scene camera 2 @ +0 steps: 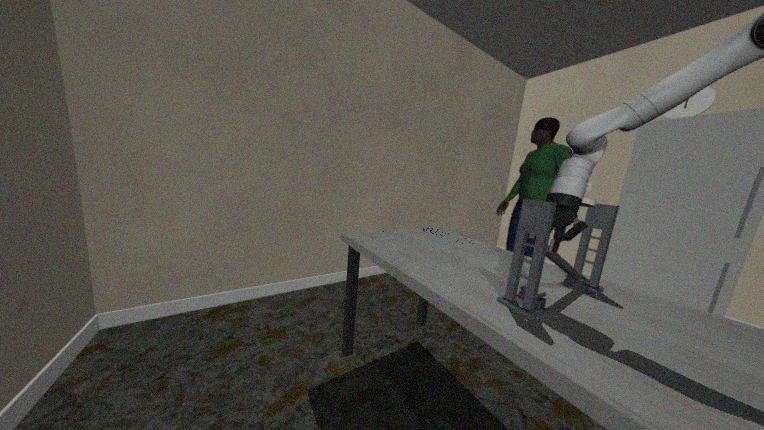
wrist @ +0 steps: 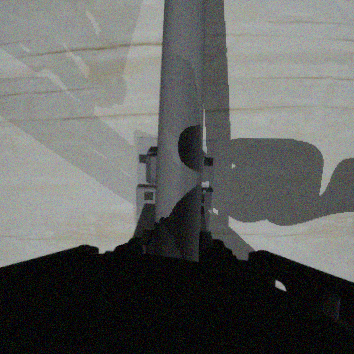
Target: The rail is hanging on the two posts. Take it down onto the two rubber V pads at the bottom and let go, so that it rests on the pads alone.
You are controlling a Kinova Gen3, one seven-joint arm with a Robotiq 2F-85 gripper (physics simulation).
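Places are measured from the arm's base along level axes (x ahead, y left, z up), in millimetres.
Pixels of known places: gripper, fingertip midpoint: point(wrist: 176, 246).
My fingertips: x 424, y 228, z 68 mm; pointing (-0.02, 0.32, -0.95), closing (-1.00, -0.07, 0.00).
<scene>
Ahead of a thing's pixels: the offset from my fingertips to its top centre. "spot": to the spot under its first point. Level surfaces: height alone.
The grey rail point(scene camera 2: 562, 264) point(wrist: 180, 95) is between the two slotted grey posts @(spot: dx +0, dy +66, dz +98 mm) point(scene camera 2: 536, 216) @(spot: dx +8, dy -335, dz +99 mm) point(scene camera 2: 605, 216), well below their tops. In the scene view it looks tilted, lower toward the far post's foot. My gripper point(scene camera 2: 557, 246) point(wrist: 176, 246) is shut on the rail from above; its dark fingers stand at both sides of it in the wrist view. Small fittings stand low at the near post's foot, but I cannot tell the rubber V pads from the rest there. Whether the rail touches either pad is hidden.
The posts stand on the pale table @(dz -162 mm) point(scene camera 2: 427, 261), close to its near long edge. A person in a green top point(scene camera 2: 539, 170) stands behind the table. Shadows of the arm and rail fall beside the posts. A dark mat point(scene camera 2: 400, 389) lies on the floor.
</scene>
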